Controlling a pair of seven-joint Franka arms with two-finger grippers.
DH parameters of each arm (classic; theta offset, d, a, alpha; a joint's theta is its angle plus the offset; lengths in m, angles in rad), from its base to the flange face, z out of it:
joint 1: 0 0.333 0 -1.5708
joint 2: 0 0 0 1.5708
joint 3: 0 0.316 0.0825 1.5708
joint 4: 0 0 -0.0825 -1.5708
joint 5: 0 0.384 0 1.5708
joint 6: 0 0 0.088 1.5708
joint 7: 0 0.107 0 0
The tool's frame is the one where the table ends.
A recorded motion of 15 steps. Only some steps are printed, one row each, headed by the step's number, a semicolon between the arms.
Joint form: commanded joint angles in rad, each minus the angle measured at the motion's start. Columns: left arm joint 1, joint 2, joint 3, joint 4, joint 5, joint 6, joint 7; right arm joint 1, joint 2, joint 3, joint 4, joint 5, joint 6, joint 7.
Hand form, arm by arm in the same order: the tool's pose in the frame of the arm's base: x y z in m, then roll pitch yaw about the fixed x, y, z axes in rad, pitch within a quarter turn. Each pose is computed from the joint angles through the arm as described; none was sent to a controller.
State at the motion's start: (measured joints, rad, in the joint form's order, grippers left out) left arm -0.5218 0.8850 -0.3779 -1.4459 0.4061 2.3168 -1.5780; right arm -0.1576 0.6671 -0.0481 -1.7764 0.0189 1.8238 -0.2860
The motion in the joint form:
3: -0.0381 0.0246 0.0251 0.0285 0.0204 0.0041 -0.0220; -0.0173 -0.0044 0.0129 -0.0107 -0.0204 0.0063 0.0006
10: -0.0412 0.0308 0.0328 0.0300 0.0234 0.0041 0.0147; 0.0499 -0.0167 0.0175 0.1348 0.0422 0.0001 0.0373
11: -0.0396 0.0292 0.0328 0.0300 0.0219 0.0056 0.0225; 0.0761 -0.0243 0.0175 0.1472 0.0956 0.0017 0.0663
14: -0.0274 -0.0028 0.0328 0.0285 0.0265 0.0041 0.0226; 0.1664 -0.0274 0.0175 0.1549 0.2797 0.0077 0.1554
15: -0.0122 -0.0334 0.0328 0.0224 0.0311 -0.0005 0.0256; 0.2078 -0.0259 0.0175 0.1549 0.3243 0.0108 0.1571
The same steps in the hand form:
3: 0.4923 -0.5399 0.1786 3.0831 -0.0479 0.5394; 0.5649 -0.1202 0.1503 -2.9692 0.5984 0.1299
10: 0.4934 -0.5379 0.1737 3.0921 -0.0551 0.5025; 0.6251 -0.0803 0.2079 -2.9886 0.4449 0.1175
11: 0.4945 -0.5374 0.1750 3.0895 -0.0551 0.4973; 0.6328 -0.0601 0.2177 -2.9637 0.4190 0.0934
14: 0.5046 -0.5334 0.1968 3.0647 -0.0739 0.5078; 0.6414 0.0117 0.2249 -2.8518 0.4037 0.0301
15: 0.5141 -0.5265 0.2155 3.0488 -0.0912 0.5173; 0.6413 0.0415 0.2248 -2.8160 0.4010 0.0549

